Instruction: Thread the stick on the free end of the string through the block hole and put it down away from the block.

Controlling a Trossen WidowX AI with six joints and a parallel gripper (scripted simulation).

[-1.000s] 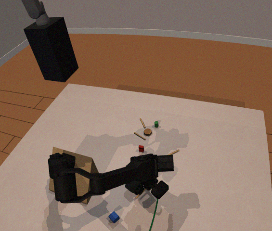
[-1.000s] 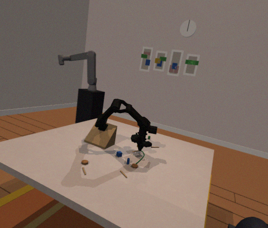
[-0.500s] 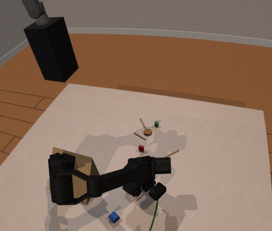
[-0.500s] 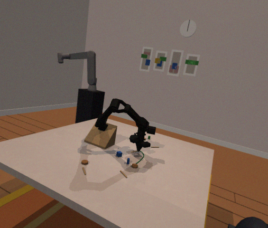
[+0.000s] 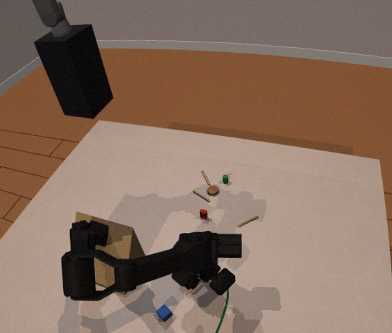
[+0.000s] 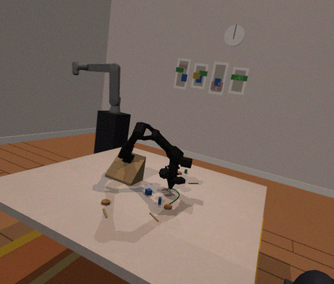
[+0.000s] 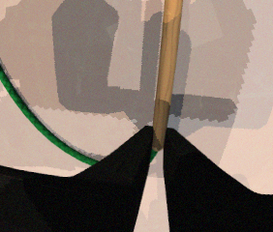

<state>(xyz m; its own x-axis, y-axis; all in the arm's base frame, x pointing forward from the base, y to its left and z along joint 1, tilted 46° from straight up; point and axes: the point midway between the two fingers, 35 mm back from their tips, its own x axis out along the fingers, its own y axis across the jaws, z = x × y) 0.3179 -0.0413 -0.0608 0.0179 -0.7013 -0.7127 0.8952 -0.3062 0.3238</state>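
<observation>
My gripper tip is now 14 cm to the left of the blue cube and 7 cm past it. Also, from my gripper tip: thin wooden stick (1 cm to the right, 1 cm behind); yellow block (13 cm to the left, 4 cm behind, 1 cm below); round wooden button (20 cm to the right, 8 cm ahead, 1 cm below).
</observation>
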